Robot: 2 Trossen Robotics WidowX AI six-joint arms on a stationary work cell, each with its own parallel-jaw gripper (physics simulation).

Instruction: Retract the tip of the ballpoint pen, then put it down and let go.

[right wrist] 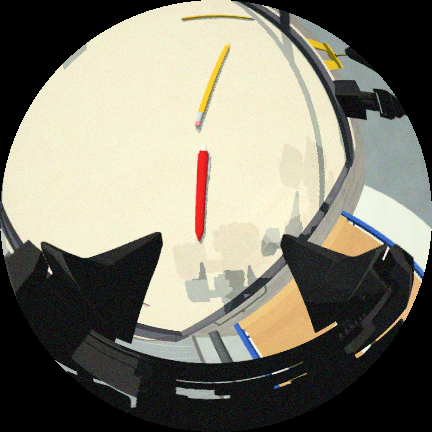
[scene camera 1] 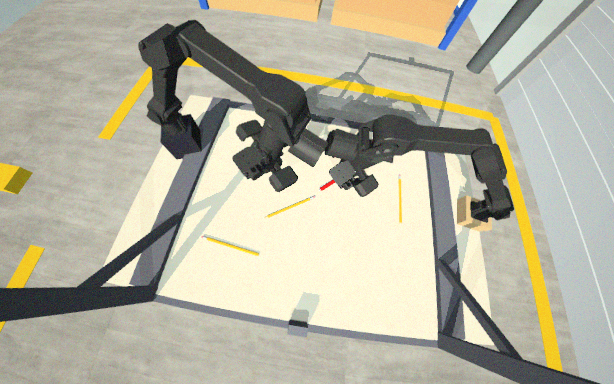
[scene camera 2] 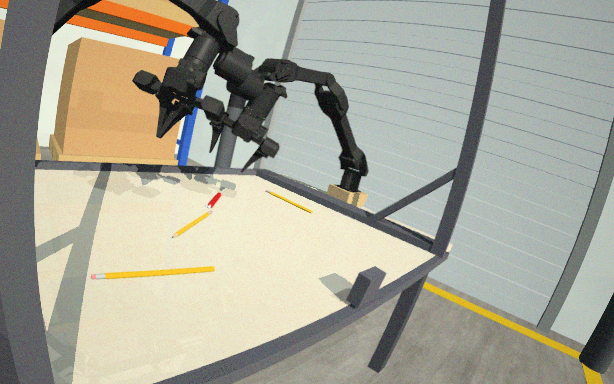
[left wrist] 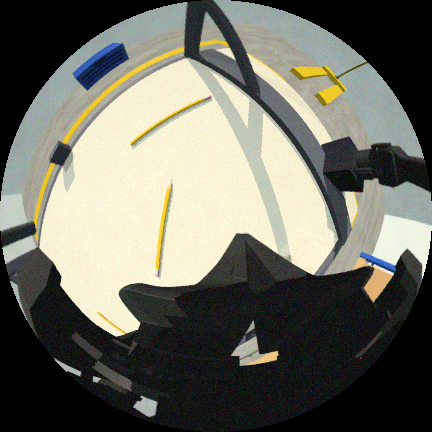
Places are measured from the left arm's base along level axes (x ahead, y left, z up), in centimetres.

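Pixels of known places: left gripper, between the fingertips: (scene camera 2: 158, 137) (left wrist: 240, 238); right gripper, between the fingertips: (right wrist: 224, 240) (scene camera 2: 225, 162); left arm's base, origin of its link: (scene camera 1: 176, 127) (left wrist: 357, 164); right arm's base, origin of its link: (scene camera 1: 479, 211) (scene camera 2: 348, 189).
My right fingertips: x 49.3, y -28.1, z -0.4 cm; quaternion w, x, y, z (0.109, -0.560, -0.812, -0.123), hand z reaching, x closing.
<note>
Ahead of a thing's pixels: the offset from my right fingertips to its top centre. Level surfaces: height alone.
The red ballpoint pen @[dx -0.4, dy +0.8, dz -8.8 cm] (scene camera 1: 327, 185) (scene camera 2: 213, 200) (right wrist: 201, 193) lies flat on the cream table top @[dz -10.2 cm] (scene camera 1: 343, 267), free of both grippers. My right gripper (scene camera 1: 354, 180) (scene camera 2: 229, 160) (right wrist: 224, 240) is wide open and empty. It hangs a little above the table, just behind the pen. In the right wrist view the pen lies ahead of the two spread fingers. My left gripper (scene camera 1: 257, 164) (scene camera 2: 162, 129) (left wrist: 240, 238) is shut on nothing and hangs higher, to the left of the pen.
Three yellow pencils lie on the table: one @[dx -18.2, dy -5.0, dz -9.3 cm] (scene camera 1: 290, 206) (scene camera 2: 191, 224) (right wrist: 212, 84) close to the pen's end, one @[dx -39.0, dy -12.7, dz -9.5 cm] (scene camera 1: 231, 244) (scene camera 2: 164, 272) at the front left, one @[dx +21.5, dy -11.2, dz -9.5 cm] (scene camera 1: 399, 198) (scene camera 2: 289, 201) at the right. A small grey block @[dx -24.4, dy -39.4, dz -4.5 cm] (scene camera 1: 299, 328) (scene camera 2: 365, 286) sits on the front edge.
</note>
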